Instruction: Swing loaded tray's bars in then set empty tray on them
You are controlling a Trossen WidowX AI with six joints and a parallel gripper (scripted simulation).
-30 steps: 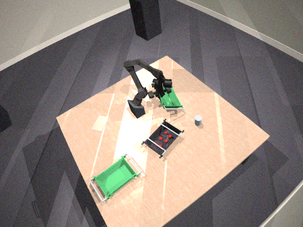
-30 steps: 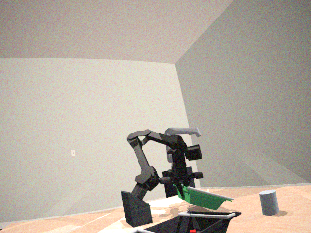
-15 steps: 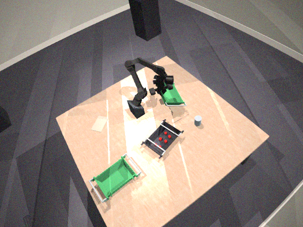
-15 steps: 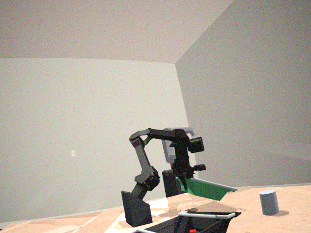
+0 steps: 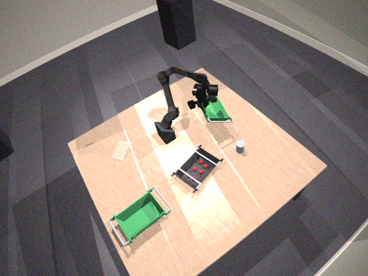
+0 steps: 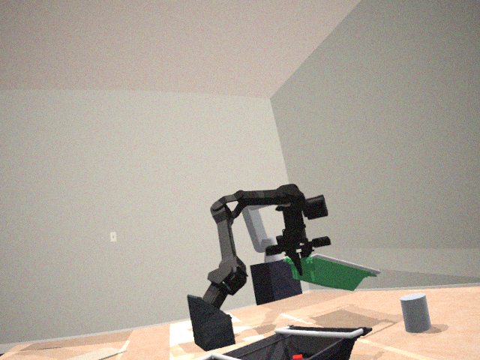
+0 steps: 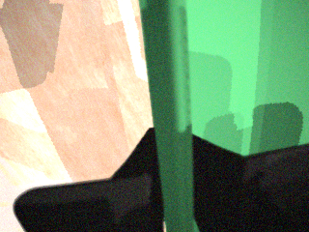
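My gripper tip is 30 mm short of the green tray and 70 mm to the right of it. From my gripper tip the other things lie so: flat pale sheet (250 mm behind, 570 mm to the right, 140 mm below).
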